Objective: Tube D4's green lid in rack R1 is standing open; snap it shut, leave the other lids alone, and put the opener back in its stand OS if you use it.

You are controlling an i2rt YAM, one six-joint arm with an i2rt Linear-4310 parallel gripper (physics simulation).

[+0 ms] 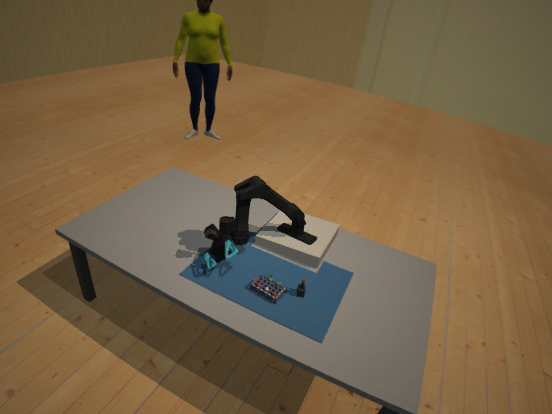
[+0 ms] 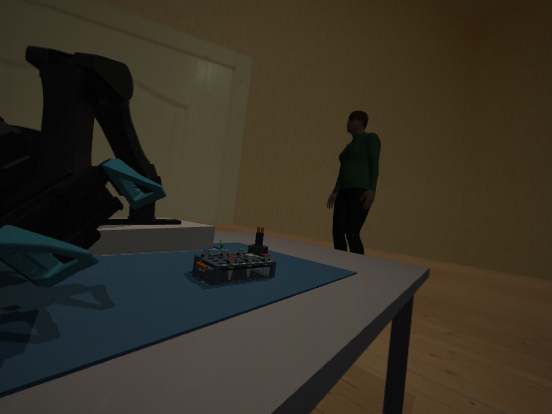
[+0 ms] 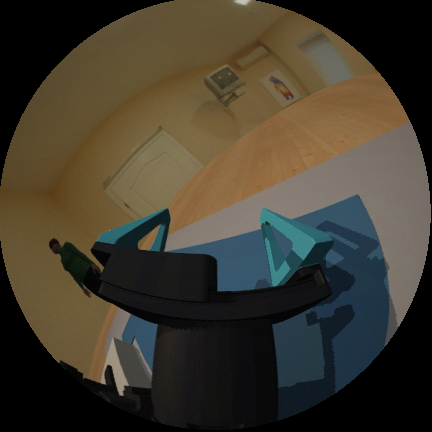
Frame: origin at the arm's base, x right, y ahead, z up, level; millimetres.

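Seen in the pictures: gripper, fingertip midpoint: (image 1: 217, 263) (image 2: 133, 219) (image 3: 214, 212); arm's base, link origin: (image 1: 296, 234) (image 2: 141, 223).
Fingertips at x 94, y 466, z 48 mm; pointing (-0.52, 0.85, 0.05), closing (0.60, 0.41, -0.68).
Observation:
Offsets run from my fingertips to a thing's top centre. Level surfaces: height alone.
Rack R1 @[dx -188, dy -106, dz -42 mm] (image 1: 262, 294) (image 2: 218, 274), a small dark grey tube rack, stands on the blue mat @[dz -100 mm] (image 1: 320, 320) (image 2: 165, 320). A green lid @[dx -176, dy -138, dz -47 mm] (image 1: 271, 277) (image 2: 221, 244) stands up at its back edge, looking like D4's open lid; its label is too small to read. Another green lid @[dx -220, dy -135, dz -58 mm] (image 1: 279, 284) (image 2: 241, 249) sits lower. The orange-tipped opener @[dx -302, dy -186, dz -15 mm] (image 1: 303, 281) (image 2: 260, 233) is upright in the black stand OS @[dx -302, dy -186, dz -60 mm] (image 1: 301, 291) (image 2: 258, 248) beside the rack. My gripper (image 1: 222, 258) (image 2: 130, 227) (image 3: 214, 212) is open and empty, above the mat's left part, apart from the rack.
Red, white, blue and orange lids or marks show on the rack. A thick pale block (image 1: 320, 252) (image 2: 160, 237) bears the arm's base behind the mat. The grey table @[dz -103 mm] (image 1: 385, 300) (image 2: 340, 310) extends around the mat. People (image 1: 204, 37) (image 2: 357, 160) stand away from the table.

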